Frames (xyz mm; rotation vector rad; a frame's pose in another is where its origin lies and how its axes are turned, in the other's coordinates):
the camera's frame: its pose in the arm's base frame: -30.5 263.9 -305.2 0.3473 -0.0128 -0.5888
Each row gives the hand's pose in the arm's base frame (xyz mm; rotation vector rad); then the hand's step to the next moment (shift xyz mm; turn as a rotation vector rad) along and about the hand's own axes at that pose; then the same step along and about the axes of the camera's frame.
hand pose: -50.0 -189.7 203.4 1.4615 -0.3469 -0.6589
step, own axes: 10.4 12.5 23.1 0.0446 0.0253 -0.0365
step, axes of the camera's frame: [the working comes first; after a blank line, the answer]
step, axes of the arm's base frame: -3.1 -25.0 12.8 0.0615 0.0017 0.0134

9.9 -16.9 20.4 0.0491 0.0390 0.0053
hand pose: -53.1 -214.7 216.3 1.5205 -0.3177 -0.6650
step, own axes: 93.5 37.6 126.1 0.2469 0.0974 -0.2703
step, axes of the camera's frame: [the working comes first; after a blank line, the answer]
step, axes of the arm's base frame: 7.7 -159.4 24.0 0.3715 0.0682 0.0286

91.4 -111.7 72.4 0.2698 0.2635 -0.0356
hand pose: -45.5 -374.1 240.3 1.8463 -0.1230 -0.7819
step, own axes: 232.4 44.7 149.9 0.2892 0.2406 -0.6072
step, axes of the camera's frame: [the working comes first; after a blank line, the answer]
step, axes of the arm's base frame: 108.5 -238.9 -98.0 0.6338 0.2589 0.2036

229.4 -158.3 -28.5 0.3691 0.6102 0.0399
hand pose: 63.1 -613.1 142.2 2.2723 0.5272 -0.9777
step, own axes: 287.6 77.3 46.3 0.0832 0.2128 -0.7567
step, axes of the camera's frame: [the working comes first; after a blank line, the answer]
step, axes of the arm's base frame: 206.5 -53.8 -212.8 0.5609 0.3541 0.4298

219.9 1.1 -206.1 0.2368 0.7180 0.2307
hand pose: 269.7 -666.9 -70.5 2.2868 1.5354 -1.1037
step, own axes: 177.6 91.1 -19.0 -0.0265 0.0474 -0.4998
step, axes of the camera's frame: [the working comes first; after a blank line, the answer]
step, axes of the arm's base frame: 121.5 97.6 -126.1 0.2750 0.2169 0.3607

58.9 100.6 -163.1 0.0794 0.4342 0.2406
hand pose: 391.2 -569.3 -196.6 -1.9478 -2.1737 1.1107
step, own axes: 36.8 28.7 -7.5 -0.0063 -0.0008 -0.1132
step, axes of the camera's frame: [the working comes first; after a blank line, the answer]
step, axes of the arm's base frame: 20.0 34.9 -24.8 0.0524 0.0492 0.0877

-0.3 29.9 -36.6 0.0092 0.0950 0.0612
